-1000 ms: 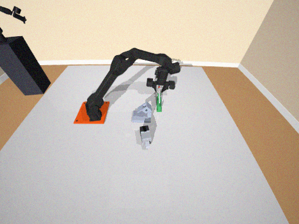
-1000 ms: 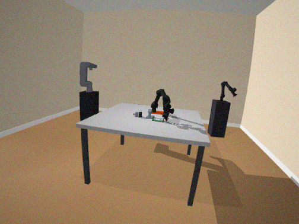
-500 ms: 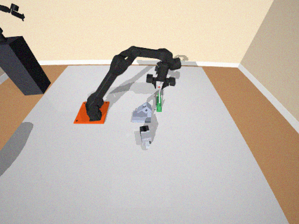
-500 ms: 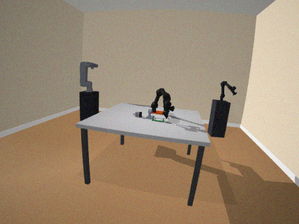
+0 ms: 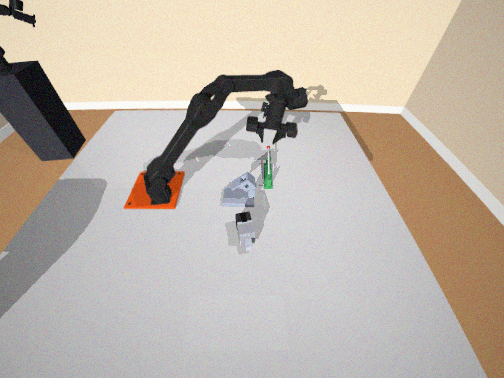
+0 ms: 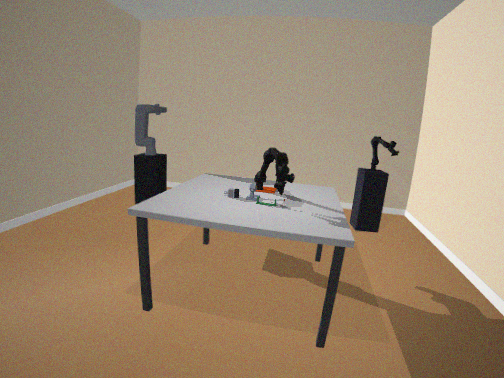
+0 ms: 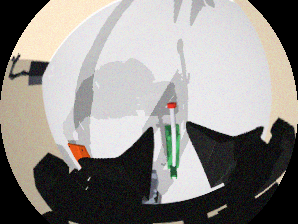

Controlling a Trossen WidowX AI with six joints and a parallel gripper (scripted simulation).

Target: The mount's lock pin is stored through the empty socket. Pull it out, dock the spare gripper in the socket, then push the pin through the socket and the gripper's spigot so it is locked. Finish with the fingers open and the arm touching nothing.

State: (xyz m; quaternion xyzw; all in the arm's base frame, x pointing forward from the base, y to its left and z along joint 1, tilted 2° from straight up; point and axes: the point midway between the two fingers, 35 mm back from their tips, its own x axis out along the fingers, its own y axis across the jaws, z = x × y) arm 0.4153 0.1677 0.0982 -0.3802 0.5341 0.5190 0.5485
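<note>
Right now the green pin cradle is 10 mm behind my gripper tip, 100 mm to the right of it and 60 mm below it. Also, from my gripper tip: grey mount: 120 mm behind, 200 mm to the right, 30 mm below; then spare gripper: 130 mm behind, 360 mm to the right, 60 mm below.
</note>
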